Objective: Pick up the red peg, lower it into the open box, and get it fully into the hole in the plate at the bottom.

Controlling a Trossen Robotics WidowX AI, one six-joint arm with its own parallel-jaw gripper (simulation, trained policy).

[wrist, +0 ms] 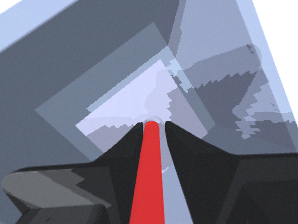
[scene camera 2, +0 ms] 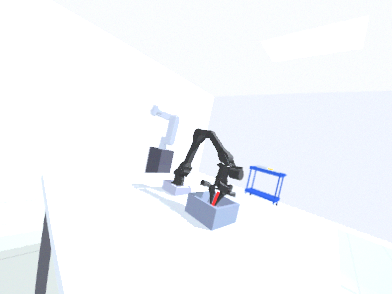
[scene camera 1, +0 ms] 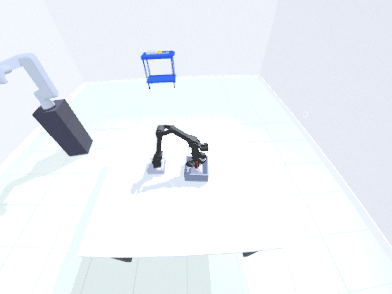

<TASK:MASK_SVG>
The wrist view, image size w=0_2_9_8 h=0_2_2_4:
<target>my gripper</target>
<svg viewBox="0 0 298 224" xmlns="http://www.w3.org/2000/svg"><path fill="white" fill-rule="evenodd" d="M143 122L138 122L113 147L92 162L24 167L4 177L1 181L2 190L23 214L15 224L130 224L143 142ZM165 121L167 145L193 224L298 224L298 152L231 154L198 138L173 122Z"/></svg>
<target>grey-blue box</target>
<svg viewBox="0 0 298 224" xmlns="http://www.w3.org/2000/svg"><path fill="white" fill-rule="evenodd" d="M173 163L162 173L165 224L193 224ZM0 14L0 224L15 224L23 215L2 190L2 179L17 171L17 169L24 167L89 163L104 154L75 125L159 60L162 61L208 132L202 140L236 155L298 152L298 126L252 0L21 0Z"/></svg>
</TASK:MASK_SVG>
